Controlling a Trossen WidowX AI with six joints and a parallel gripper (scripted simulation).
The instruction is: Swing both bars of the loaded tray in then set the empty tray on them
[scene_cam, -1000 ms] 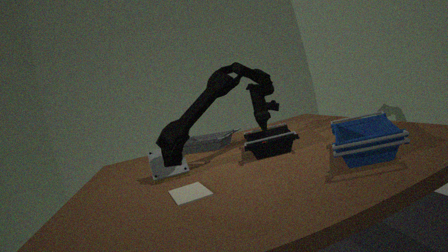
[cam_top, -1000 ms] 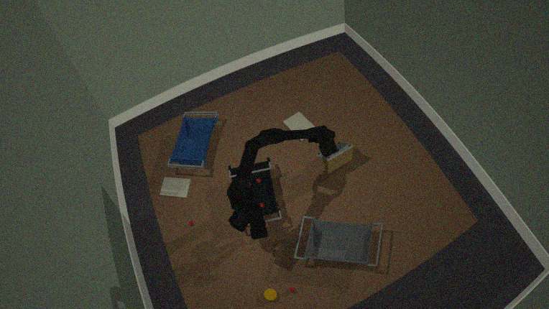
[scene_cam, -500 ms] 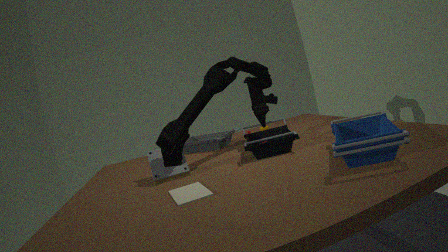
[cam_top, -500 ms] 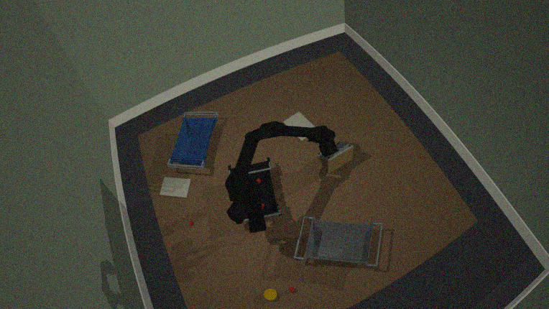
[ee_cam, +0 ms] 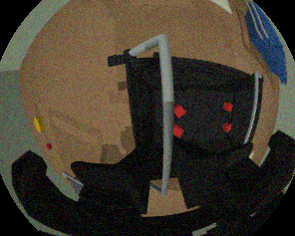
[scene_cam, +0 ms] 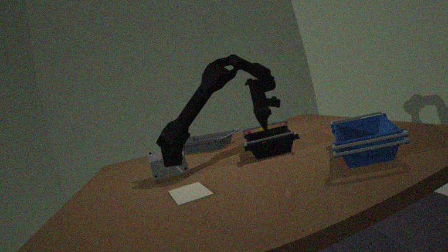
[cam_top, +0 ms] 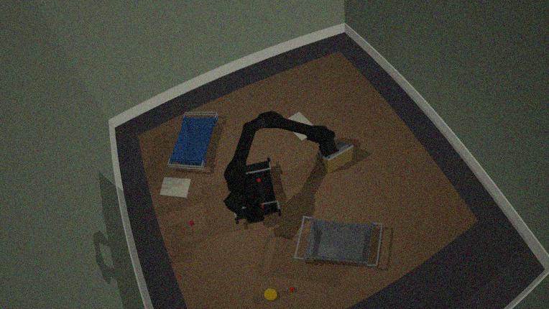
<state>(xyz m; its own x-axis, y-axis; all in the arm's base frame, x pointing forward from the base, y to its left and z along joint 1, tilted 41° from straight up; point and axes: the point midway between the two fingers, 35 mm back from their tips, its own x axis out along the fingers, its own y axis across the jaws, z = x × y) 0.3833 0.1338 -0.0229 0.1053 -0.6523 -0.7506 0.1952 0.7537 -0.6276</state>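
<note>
The grey tray lies 250 mm behind my gripper tip, 280 mm to the left of it and 20 mm below it. The rest, counted from my gripper tip: yellow disc (80 mm ahead, 370 mm to the left, 50 mm below).
</note>
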